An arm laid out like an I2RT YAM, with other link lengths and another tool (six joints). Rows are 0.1 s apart.
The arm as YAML. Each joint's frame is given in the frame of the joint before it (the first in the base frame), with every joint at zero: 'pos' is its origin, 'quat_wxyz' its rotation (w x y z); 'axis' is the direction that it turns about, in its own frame. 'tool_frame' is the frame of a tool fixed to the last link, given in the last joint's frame.
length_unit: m
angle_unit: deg
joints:
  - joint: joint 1
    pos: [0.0, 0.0, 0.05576]
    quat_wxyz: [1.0, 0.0, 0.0, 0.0]
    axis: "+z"
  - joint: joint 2
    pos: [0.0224, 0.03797, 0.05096]
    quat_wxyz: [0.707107, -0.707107, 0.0, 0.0]
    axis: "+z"
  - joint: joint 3
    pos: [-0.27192, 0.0, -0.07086]
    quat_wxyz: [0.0, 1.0, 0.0, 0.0]
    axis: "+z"
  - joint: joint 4
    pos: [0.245, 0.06, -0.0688]
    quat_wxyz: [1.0, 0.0, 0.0, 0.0]
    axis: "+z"
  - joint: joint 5
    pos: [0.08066, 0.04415, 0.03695]
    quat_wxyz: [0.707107, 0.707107, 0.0, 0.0]
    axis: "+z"
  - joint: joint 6
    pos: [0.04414, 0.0, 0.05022]
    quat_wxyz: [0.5, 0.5, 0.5, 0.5]
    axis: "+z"
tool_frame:
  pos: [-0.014, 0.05, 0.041]
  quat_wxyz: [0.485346, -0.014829, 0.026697, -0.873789]
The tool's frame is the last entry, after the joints.
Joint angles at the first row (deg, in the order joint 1, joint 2, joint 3, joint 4, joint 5, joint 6):
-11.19, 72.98, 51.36, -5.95, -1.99, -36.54
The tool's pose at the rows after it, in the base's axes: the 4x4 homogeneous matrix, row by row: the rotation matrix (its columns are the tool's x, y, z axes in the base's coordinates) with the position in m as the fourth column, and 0 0 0 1 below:
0.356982 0.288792 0.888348 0.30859; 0.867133 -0.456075 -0.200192 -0.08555; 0.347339 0.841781 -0.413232 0.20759; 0 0 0 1
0.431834 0.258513 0.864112 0.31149; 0.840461 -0.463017 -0.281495 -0.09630; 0.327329 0.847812 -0.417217 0.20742; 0 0 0 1
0.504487 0.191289 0.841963 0.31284; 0.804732 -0.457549 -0.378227 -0.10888; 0.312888 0.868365 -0.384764 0.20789; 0 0 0 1
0.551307 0.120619 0.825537 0.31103; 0.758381 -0.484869 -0.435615 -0.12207; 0.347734 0.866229 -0.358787 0.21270; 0 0 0 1
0.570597 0.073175 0.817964 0.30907; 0.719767 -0.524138 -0.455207 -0.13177; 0.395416 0.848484 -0.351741 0.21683; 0 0 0 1
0.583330 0.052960 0.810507 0.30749; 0.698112 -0.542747 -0.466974 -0.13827; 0.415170 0.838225 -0.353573 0.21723; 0 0 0 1
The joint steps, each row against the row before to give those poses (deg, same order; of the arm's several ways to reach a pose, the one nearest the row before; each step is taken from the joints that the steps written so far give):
-1.24, 1.20, 1.07, 0.06, 0.89, 0.95
-0.80, 1.69, 1.24, 0.14, 4.10, 0.82
-0.99, 0.77, -0.35, 2.89, 4.78, 0.83
-2.33, -0.04, 0.39, 1.16, 1.18, 2.34
-2.35, -0.03, 0.84, -0.28, -1.11, 2.58
-1.46, 0.22, 0.36, -0.17, -0.63, 1.12

